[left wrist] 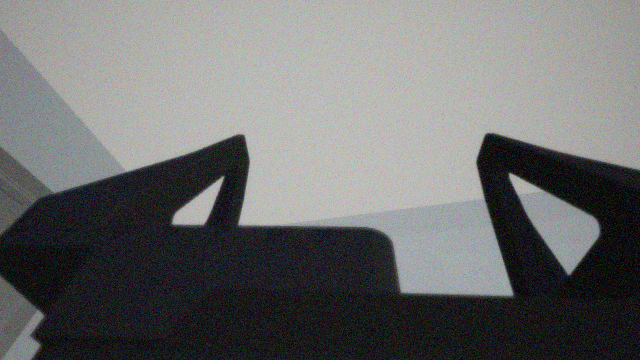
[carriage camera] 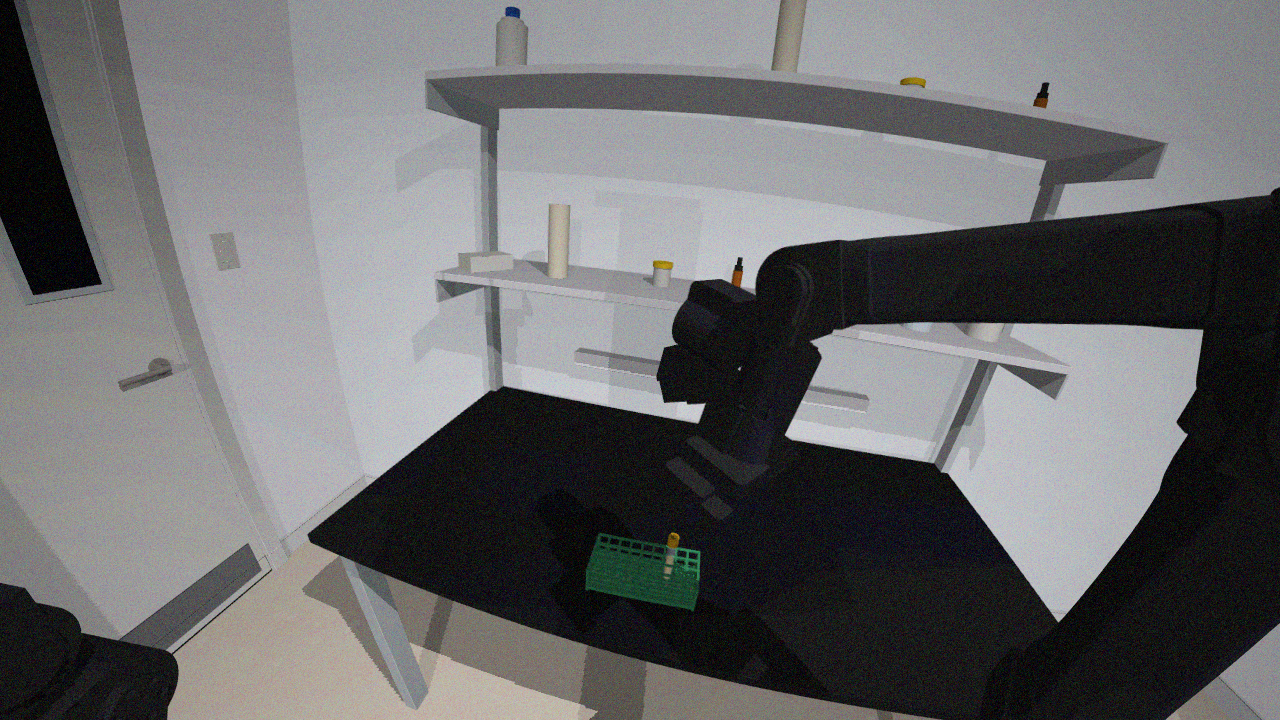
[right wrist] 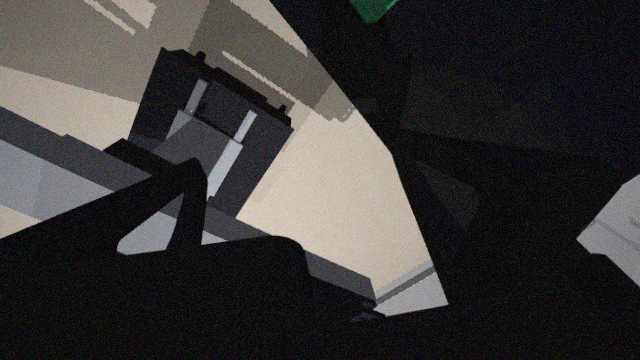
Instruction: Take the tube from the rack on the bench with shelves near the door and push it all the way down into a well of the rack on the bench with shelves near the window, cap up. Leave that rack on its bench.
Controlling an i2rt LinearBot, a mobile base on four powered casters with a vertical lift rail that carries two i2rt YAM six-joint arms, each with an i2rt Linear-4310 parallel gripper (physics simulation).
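Places are measured from the left arm's base along level axes (x ahead, y left, z up), in millimetres.
Where they show: left gripper, fingertip midpoint: (left wrist: 361, 147); right gripper, fingertip midpoint: (carriage camera: 712, 513) (right wrist: 297, 154); right arm's base, origin of the base link: (right wrist: 326, 310).
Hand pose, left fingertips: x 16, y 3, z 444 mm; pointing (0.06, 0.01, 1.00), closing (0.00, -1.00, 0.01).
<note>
Things, the pixels of their top centre, and the offset from my left fingertips. "spot": a spot on its surface instead. Level surfaces: height alone.
- green rack, middle of its top: (carriage camera: 645, 560) dx +407, dy -410, dz -626 mm
- black bench with shelves, its level: dz -683 mm
- tube, middle of its top: (carriage camera: 673, 536) dx +409, dy -454, dz -564 mm
- lower shelf, its level: dz -226 mm
- box, surface spot: (carriage camera: 486, 261) spot: dx +921, dy +20, dz -200 mm
- cylinder, surface spot: (carriage camera: 558, 241) spot: dx +888, dy -172, dz -135 mm
- jar, surface spot: (carriage camera: 661, 275) spot: dx +874, dy -428, dz -196 mm
- blue-capped bottle, surface spot: (carriage camera: 512, 42) spot: dx +965, dy -31, dz +323 mm
The green rack (carriage camera: 617, 577) (right wrist: 372, 9) stands on the black bench with shelves (carriage camera: 429, 501), near the door; in the right wrist view a corner of it shows at the top edge. The tube (carriage camera: 671, 542) stands upright in a well toward the rack's right end, orange-yellow cap up. My right gripper (carriage camera: 723, 488) (right wrist: 297, 154) is open and empty, above and a little behind the rack, apart from the tube. My left gripper (left wrist: 361, 147) is open and empty, facing plain wall and ceiling surfaces. The rack near the window does not show.
Two shelves hang over the bench: the lower shelf (carriage camera: 608, 282) bears a box (carriage camera: 486, 261), a cylinder (carriage camera: 558, 241) and a jar (carriage camera: 661, 275); the upper shelf (carriage camera: 716, 94) bears a blue-capped bottle (carriage camera: 512, 42). The door (carriage camera: 116, 447) is at the left. My left arm (carriage camera: 80, 662) shows at the lower left.
</note>
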